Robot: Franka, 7 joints.
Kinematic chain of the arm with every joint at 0, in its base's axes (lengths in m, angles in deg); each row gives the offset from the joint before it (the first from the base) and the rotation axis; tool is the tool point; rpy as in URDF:
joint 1: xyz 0 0 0.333 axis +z
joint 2: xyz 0 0 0 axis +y
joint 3: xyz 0 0 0.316 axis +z
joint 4: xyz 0.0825 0 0 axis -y
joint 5: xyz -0.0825 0 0.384 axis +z
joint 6: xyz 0 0 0 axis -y
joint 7: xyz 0.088 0 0 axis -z
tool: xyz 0 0 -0.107 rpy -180 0 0
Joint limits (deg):
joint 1: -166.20..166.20
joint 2: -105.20..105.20
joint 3: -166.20..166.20
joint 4: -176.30..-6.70
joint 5: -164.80..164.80
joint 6: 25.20..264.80
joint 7: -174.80..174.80
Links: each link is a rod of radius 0.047 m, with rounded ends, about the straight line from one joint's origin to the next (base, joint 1, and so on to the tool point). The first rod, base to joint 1, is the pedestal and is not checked.
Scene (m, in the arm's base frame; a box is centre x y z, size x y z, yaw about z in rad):
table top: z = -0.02
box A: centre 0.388 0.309 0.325 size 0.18 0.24 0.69 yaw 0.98
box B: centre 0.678 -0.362 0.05 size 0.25 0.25 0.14 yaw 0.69
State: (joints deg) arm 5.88 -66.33 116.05 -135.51 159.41 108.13 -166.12
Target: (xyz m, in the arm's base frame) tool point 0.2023 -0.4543 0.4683
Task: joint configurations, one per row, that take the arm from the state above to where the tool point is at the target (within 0.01 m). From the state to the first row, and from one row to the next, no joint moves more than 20 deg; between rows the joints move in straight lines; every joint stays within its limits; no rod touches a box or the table.
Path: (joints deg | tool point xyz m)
1: 2.56 -71.68 98.93 -130.05 160.31 109.06 -167.57 | -0.1624 0.5465 0.2611
2: -0.76 -77.04 81.81 -124.59 161.21 109.99 -169.01 | -0.1280 0.5806 0.4262
3: -4.08 -82.39 64.69 -119.13 162.11 110.92 -170.46 | -0.1272 0.5574 0.5927
4: -7.40 -87.75 47.57 -113.67 163.00 111.86 -171.91 | -0.1702 0.4850 0.7356
5: -10.73 -93.10 30.45 -108.21 163.90 112.79 -173.35 | -0.2565 0.3784 0.8321
6: -14.05 -98.46 13.32 -102.75 164.80 113.72 -174.80 | -0.3755 0.2551 0.8650
7: -22.59 -81.25 19.81 -109.74 164.62 113.64 -171.86 | -0.0899 0.2777 0.9357
8: -31.13 -64.04 26.29 -116.73 164.45 113.56 -168.92 | 0.1781 0.2206 0.9044
9: -39.67 -46.83 32.77 -123.73 164.27 113.48 -165.98 | 0.3786 0.1154 0.7893
10: -48.21 -29.62 39.25 -130.72 164.09 113.40 -163.03 | 0.4886 0.0056 0.6236
11: -62.22 -24.84 33.44 -133.72 164.33 115.09 -164.06 | 0.4552 -0.1884 0.5803
12: -76.23 -20.06 27.64 -136.72 164.56 116.79 -165.09 | 0.3532 -0.3492 0.5276
13: -90.24 -15.28 21.83 -139.71 164.80 118.48 -166.12 | 0.2023 -0.4543 0.4683

